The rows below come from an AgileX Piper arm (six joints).
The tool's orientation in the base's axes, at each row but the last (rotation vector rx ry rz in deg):
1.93 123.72 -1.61
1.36 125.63 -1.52
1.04 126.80 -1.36
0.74 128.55 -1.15
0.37 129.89 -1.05
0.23 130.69 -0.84
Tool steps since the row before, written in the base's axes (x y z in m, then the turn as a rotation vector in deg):
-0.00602 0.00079 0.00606 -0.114 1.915 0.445
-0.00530 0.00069 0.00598 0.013 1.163 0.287
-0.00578 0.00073 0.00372 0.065 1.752 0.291
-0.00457 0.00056 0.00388 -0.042 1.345 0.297
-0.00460 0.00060 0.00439 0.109 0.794 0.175
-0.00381 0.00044 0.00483 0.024 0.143 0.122
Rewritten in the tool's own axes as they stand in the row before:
-0.00169 0.00053 -0.00839 -0.281 1.907 -0.405
-0.00177 0.00048 -0.00781 -0.232 1.160 -0.189
0.00049 0.00056 -0.00687 -0.264 1.750 -0.164
-0.00018 0.00045 -0.00600 -0.203 1.341 -0.244
-0.00042 0.00050 -0.00635 -0.205 0.793 -0.041
-0.00118 0.00037 -0.00604 -0.108 0.142 -0.063

